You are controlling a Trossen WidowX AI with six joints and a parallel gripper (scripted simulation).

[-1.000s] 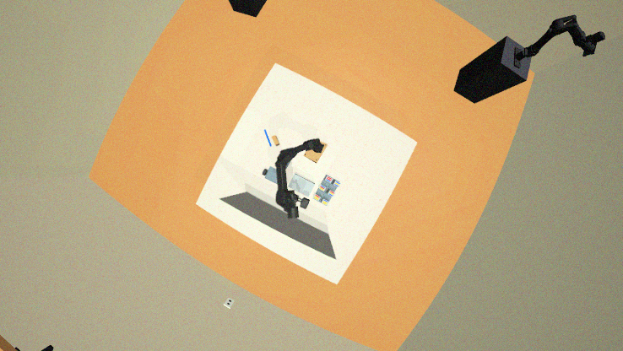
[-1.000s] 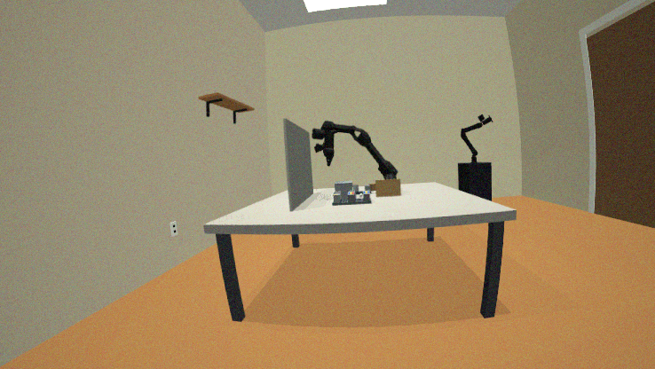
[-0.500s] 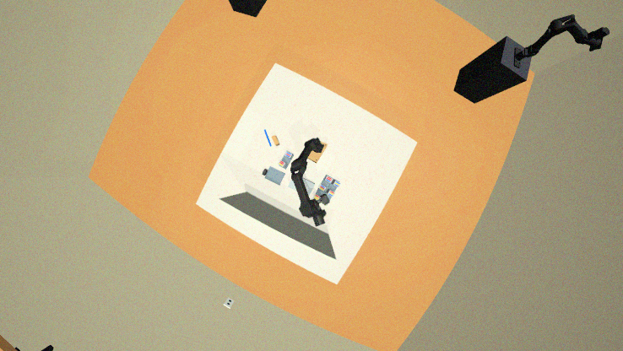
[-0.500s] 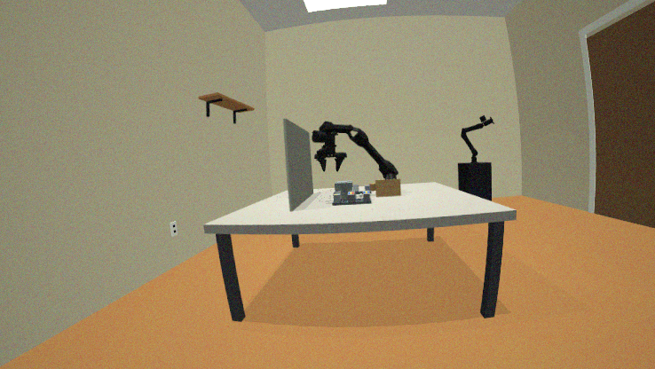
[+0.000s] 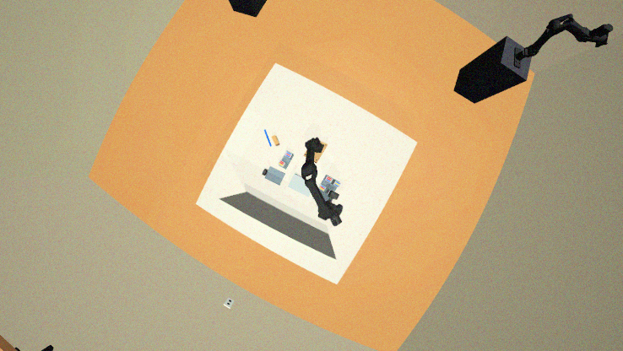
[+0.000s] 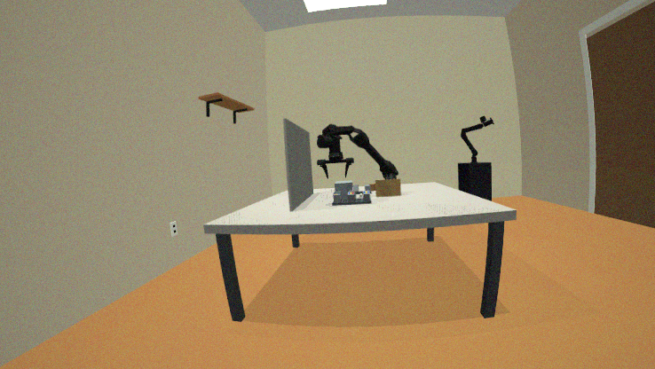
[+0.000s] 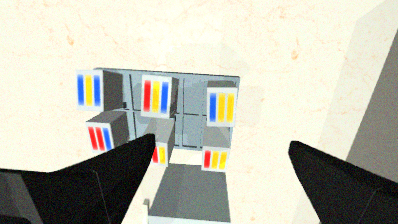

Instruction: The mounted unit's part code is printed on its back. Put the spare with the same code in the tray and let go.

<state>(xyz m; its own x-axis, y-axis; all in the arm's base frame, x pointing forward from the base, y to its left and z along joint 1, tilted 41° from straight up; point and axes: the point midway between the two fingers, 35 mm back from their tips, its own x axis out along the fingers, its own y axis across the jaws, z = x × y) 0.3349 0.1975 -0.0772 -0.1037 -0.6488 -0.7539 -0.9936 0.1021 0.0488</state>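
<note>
Now: gripper tip 10 mm short of the grey spare block, 10 mm to the left of it and 100 mm above it. The rest, counted from my gripper tip: pale blue-grey tray (20 mm behind, 420 mm to the right, 130 mm below); then brown box (260 mm behind, 520 mm to the right, 110 mm below); then tall grey panel (210 mm ahead, 220 mm to the right, 90 mm above).
</note>
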